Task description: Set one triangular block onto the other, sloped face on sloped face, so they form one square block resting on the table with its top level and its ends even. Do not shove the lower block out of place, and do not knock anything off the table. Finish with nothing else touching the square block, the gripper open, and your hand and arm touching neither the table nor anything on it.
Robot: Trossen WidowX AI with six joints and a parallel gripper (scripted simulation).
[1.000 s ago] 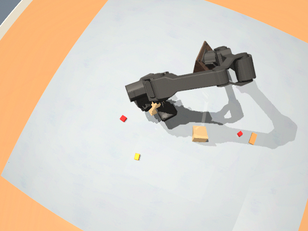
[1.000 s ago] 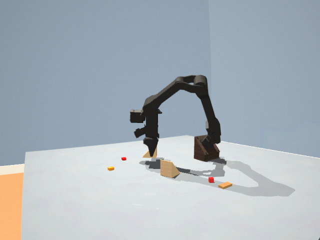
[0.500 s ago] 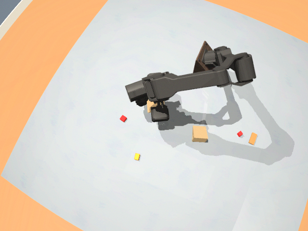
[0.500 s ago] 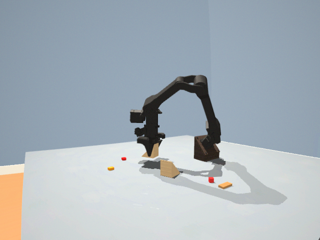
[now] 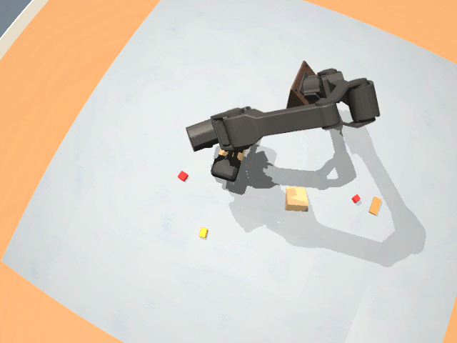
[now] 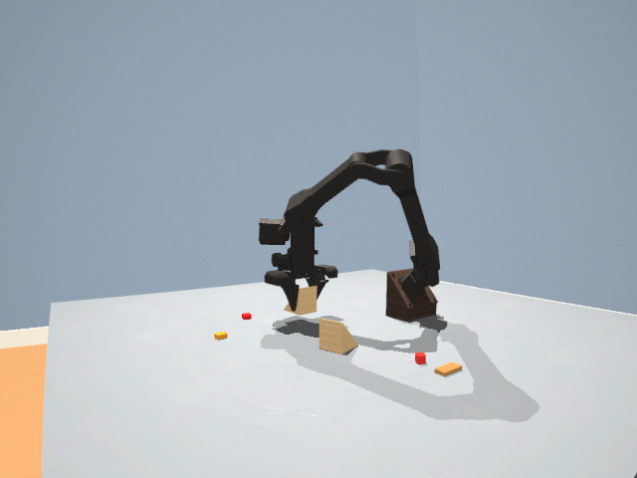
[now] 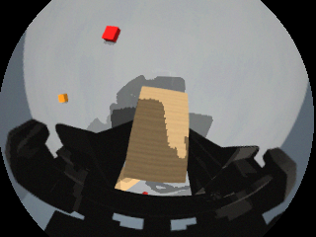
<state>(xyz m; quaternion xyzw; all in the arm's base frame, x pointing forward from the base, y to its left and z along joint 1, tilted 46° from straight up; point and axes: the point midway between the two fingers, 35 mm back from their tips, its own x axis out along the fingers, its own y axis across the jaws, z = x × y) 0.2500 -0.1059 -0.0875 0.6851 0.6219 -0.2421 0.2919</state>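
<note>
Now: gripper tip 10 mm to the right of the tan triangular block and 10 mm below it. The rest, counted from my gripper tip: orange piece 220 mm ahead, 30 mm below, 10 mm to the right.
</note>
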